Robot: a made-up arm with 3 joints.
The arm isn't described. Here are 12 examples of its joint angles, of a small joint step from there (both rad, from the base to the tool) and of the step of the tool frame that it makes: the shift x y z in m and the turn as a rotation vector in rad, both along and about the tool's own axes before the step.
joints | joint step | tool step
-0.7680 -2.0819 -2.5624 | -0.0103 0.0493 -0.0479 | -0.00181 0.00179 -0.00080 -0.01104 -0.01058 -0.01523
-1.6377 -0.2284 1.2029 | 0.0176 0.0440 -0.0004 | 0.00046 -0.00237 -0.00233 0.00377 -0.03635 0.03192
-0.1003 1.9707 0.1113 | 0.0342 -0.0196 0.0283 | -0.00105 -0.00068 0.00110 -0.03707 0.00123 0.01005
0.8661 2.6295 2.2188 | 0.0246 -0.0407 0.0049 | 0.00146 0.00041 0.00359 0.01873 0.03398 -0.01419
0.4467 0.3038 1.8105 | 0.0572 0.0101 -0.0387 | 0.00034 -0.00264 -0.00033 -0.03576 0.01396 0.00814
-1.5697 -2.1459 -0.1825 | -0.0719 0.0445 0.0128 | 0.00083 -0.00078 -0.00071 -0.06053 -0.05542 0.04022
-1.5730 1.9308 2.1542 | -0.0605 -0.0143 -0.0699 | 0.00321 0.00627 -0.00125 -0.03237 0.03390 -0.09635
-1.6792 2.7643 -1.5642 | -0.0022 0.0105 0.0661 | -0.00176 -0.00107 -0.00156 -0.01951 -0.04145 0.06022
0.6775 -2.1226 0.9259 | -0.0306 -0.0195 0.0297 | -0.00103 -0.00043 0.00004 -0.04129 -0.00418 0.01782
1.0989 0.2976 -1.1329 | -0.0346 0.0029 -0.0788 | 0.00300 0.00177 0.00058 -0.00182 0.07386 -0.07066
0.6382 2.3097 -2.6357 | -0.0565 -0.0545 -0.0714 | 0.00586 0.00137 0.00282 0.02178 0.12301 -0.04436
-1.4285 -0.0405 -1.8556 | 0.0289 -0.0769 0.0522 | 0.00010 -0.00437 0.00092 0.06100 -0.00480 0.01916
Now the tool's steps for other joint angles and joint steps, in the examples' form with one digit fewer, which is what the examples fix.
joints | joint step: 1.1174 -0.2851 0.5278 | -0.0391 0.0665 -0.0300
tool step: 0.0016 -0.0019 0.0005 0.0288 0.0391 0.0437
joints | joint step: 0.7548 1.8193 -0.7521 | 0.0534 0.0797 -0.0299
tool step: 0.0007 0.0020 0.0024 -0.0731 -0.0039 0.0334
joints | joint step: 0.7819 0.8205 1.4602 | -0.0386 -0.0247 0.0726
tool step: -0.0015 0.0023 -0.0010 0.0025 -0.0329 0.0135
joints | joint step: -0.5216 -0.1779 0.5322 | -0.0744 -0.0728 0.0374
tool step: -0.0034 0.0022 0.0022 -0.0087 0.0693 -0.0301
